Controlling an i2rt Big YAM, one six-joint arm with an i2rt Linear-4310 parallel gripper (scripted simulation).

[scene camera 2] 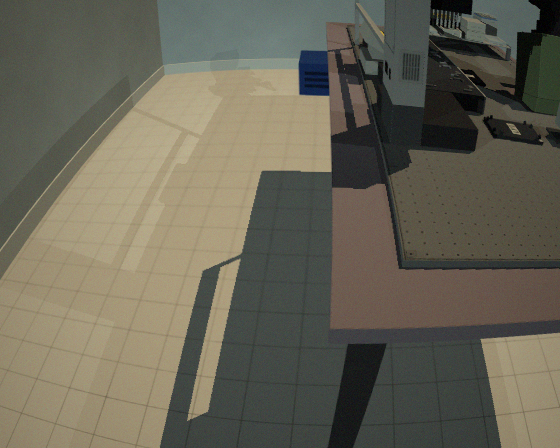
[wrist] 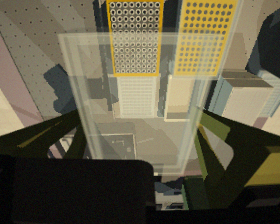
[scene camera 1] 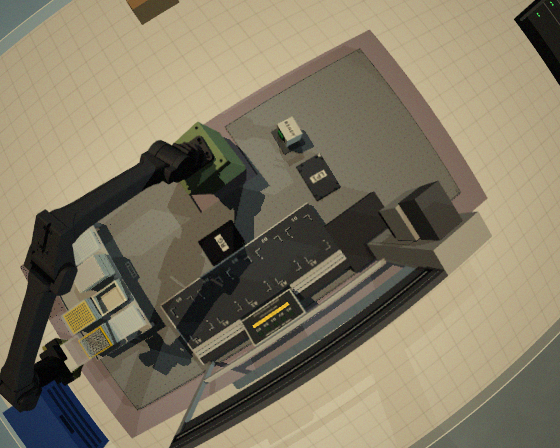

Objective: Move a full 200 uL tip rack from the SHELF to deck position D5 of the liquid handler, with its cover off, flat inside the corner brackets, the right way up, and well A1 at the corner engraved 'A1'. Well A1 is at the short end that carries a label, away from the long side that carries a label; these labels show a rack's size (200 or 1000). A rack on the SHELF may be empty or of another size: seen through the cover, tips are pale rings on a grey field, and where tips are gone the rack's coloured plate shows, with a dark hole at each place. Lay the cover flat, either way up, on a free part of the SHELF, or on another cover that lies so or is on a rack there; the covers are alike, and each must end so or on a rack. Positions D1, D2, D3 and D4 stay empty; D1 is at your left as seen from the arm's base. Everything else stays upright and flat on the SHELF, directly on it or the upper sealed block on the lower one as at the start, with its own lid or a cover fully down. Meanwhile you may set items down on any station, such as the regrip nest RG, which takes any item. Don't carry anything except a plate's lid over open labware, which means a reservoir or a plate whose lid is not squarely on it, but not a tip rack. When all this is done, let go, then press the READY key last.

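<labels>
In scene camera 2 my gripper is out of frame; my gripper is visible in scene camera 1 (74, 353) and in the wrist view (140, 111).
</labels>
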